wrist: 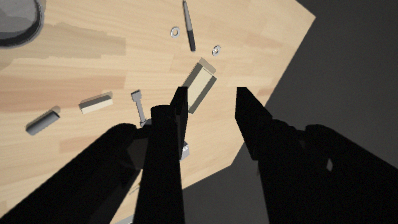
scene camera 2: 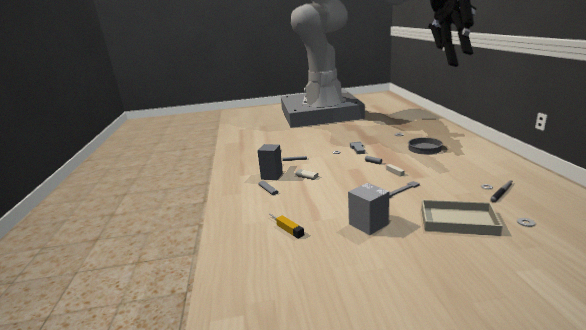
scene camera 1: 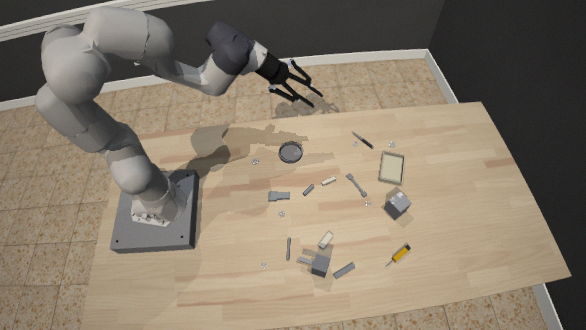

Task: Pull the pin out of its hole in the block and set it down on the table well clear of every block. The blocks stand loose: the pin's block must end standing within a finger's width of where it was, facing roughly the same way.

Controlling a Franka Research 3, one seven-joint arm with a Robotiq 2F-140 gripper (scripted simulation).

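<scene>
My gripper is there in scene camera 1 (scene camera 1: 317, 100), and I can see it in the wrist view (wrist: 211, 102) too. Then there is a dark grey block (scene camera 2: 269, 155), which is out of frame in the wrist view. I also see a lighter grey block (scene camera 2: 368, 205). A shallow tray (scene camera 2: 480, 218) is visible as well, and I find the tray again in the wrist view (wrist: 200, 81) and in scene camera 1 (scene camera 1: 392, 167).
</scene>
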